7 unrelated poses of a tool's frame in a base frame.
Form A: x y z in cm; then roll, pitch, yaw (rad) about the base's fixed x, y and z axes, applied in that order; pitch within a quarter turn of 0, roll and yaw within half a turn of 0.
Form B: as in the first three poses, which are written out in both.
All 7 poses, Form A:
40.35 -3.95 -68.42 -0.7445 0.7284 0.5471
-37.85 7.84 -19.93 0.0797 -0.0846 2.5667
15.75 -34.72 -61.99 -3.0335 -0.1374 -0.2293
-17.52 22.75 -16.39 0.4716 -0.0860 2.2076
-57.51 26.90 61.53 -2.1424 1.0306 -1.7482
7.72 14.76 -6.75 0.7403 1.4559 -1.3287
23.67 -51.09 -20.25 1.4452 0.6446 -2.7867
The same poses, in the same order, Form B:
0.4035 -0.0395 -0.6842 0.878 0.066 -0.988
-0.3785 0.0784 -0.1993 2.571 0.114 -0.021
0.1575 -0.3472 -0.6199 0.216 0.158 -3.066
-0.1752 0.2275 -0.1639 2.278 0.423 -0.231
-0.5751 0.2690 0.6153 1.791 1.143 -2.305
0.0772 0.1476 -0.0675 -1.539 -0.500 1.474
0.2367 -0.5109 -0.2025 2.539 -0.428 -1.460

